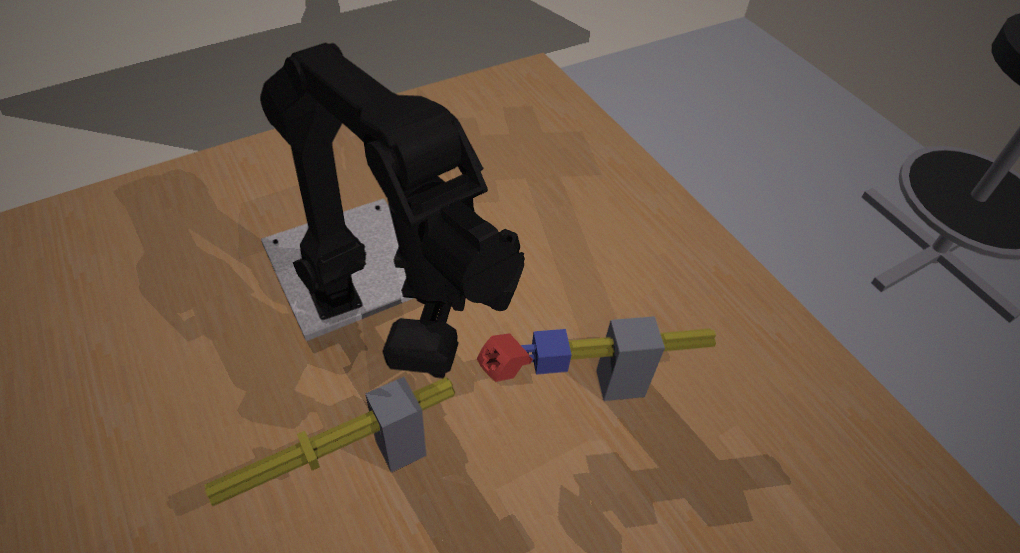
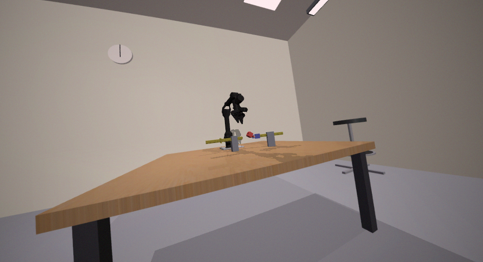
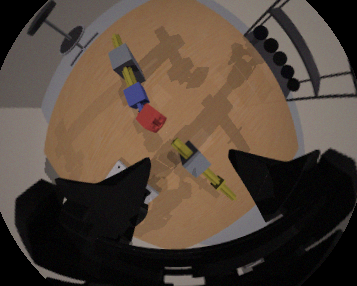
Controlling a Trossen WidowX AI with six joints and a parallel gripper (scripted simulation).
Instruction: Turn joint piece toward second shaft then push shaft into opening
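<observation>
Right now the red joint piece is 20 mm behind my gripper tip, 80 mm to the left of it and 100 mm below it.
</observation>
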